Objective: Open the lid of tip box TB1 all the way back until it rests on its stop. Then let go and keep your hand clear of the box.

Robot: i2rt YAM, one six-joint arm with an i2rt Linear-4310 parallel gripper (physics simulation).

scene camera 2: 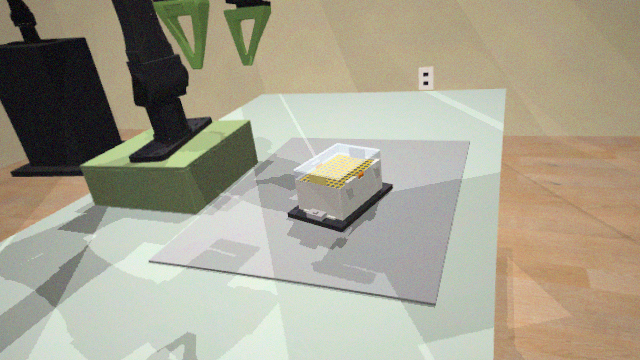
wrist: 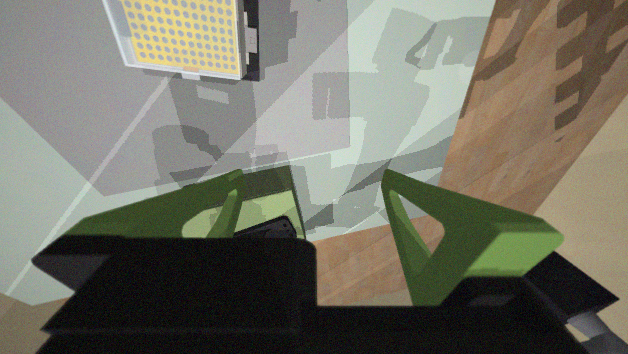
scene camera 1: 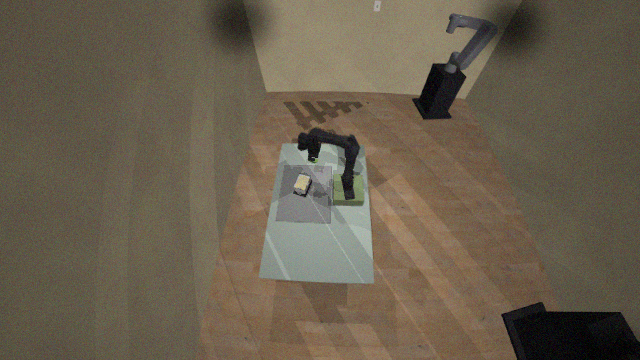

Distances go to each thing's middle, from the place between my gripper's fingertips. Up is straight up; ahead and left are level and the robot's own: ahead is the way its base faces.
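Labels:
The grey mat (scene camera 1: 316, 207) is 10 cm ahead of my hand, 13 cm to the left of it and 25 cm below it. As for the clear lid (scene camera 2: 332, 167), my hand is 12 cm short of it, 9 cm to the right of it and 18 cm above it.

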